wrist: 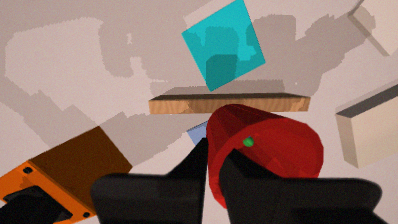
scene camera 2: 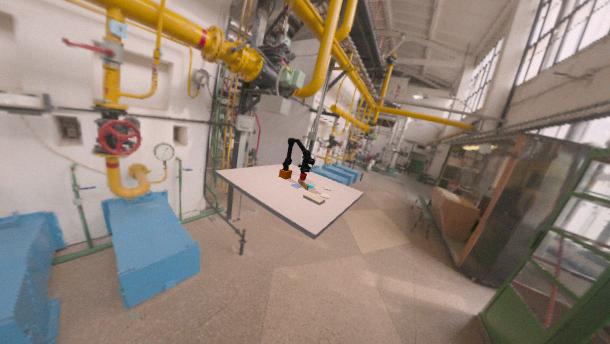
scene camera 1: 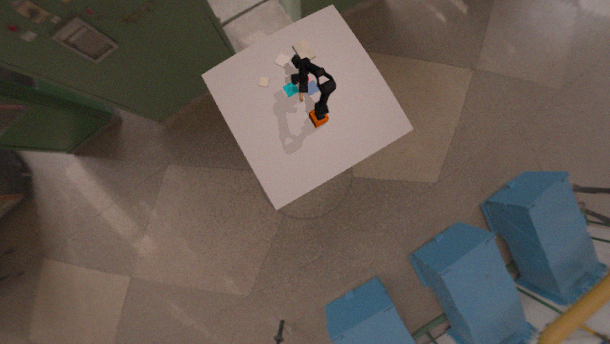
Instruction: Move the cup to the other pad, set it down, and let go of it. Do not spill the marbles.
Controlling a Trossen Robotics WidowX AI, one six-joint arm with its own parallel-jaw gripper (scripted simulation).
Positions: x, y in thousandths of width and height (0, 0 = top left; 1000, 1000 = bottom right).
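Note:
The wrist view takes in the gripper (wrist: 529, 636) together with a red cup (wrist: 727, 663).

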